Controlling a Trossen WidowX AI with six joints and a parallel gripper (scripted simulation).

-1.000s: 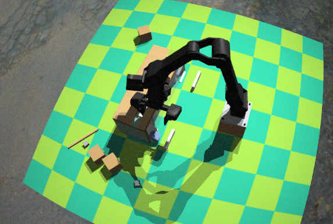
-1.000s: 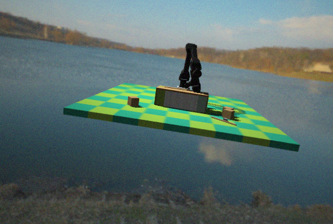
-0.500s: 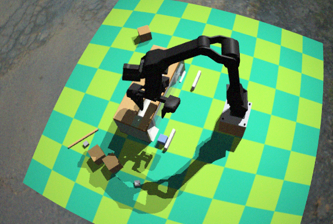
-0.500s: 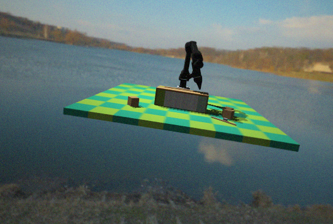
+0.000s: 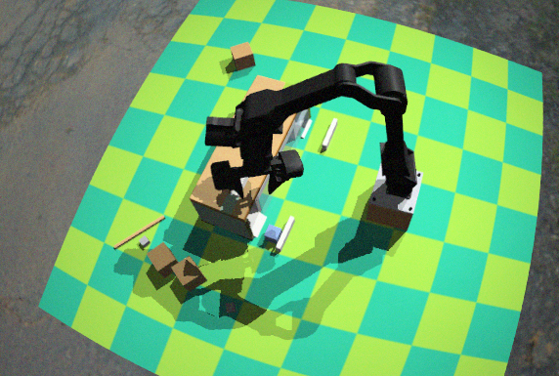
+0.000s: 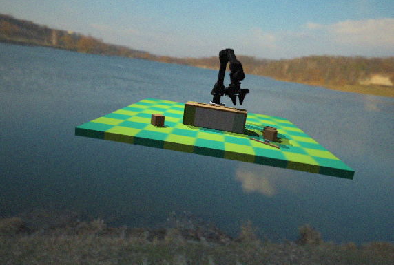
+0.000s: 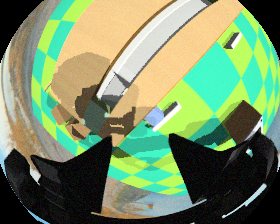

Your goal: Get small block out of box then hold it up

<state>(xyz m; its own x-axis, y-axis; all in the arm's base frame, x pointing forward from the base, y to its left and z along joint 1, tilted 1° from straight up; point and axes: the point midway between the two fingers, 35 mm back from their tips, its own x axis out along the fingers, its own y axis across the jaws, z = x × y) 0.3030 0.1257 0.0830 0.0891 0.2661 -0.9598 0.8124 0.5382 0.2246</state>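
Right now the bluish block is 4 cm behind my gripper tip, 3 cm to the left of it and 13 cm below it. Also, from my gripper tip: thin wooden stick 31 cm ahead, 14 cm to the left, 14 cm below; then long tan box 3 cm ahead, 14 cm to the right, 9 cm below.
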